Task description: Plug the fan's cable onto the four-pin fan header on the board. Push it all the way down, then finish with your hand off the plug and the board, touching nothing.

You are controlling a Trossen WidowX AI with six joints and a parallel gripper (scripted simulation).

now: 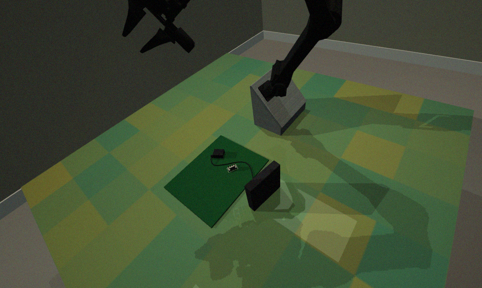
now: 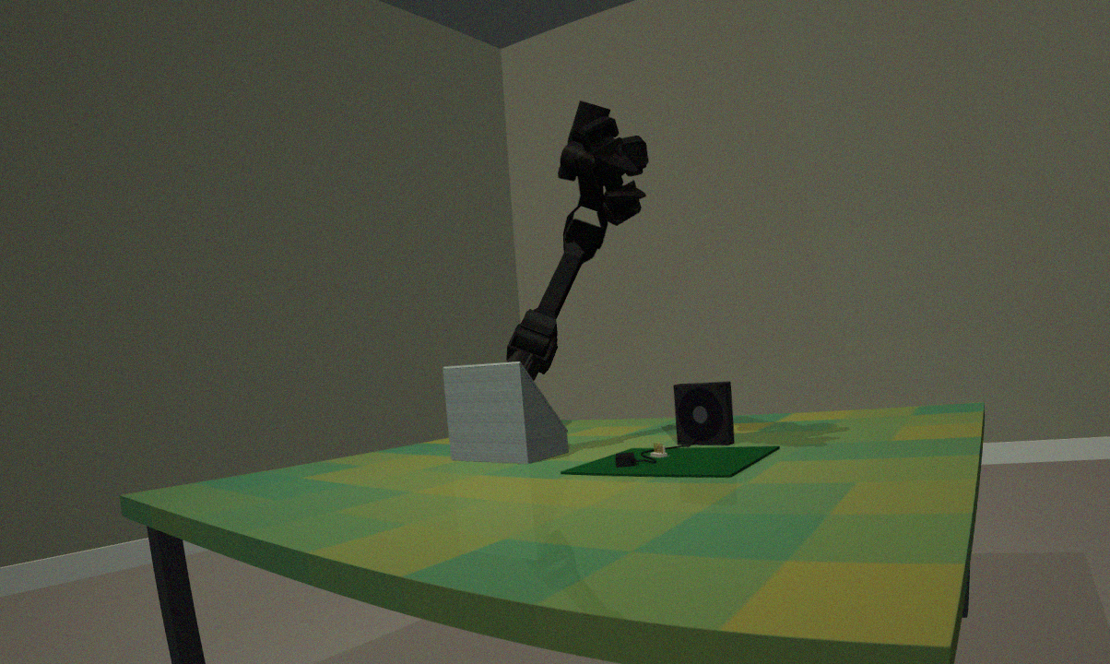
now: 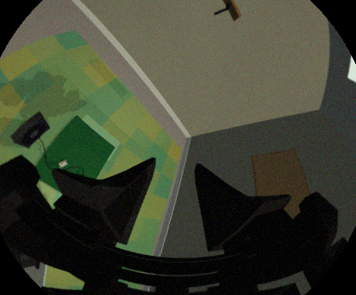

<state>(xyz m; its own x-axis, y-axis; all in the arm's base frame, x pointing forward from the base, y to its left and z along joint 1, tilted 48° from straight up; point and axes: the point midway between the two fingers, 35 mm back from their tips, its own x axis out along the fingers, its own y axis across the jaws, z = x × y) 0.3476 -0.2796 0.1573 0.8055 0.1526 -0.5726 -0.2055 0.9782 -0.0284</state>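
The black plug lies 100 mm behind my gripper tip, 40 mm to the left of it and 440 mm below it. The rest, counted from my gripper tip: black fan: 60 mm behind, 270 mm to the left, 400 mm below; then dark green board: 30 mm behind, 90 mm to the left, 470 mm below.
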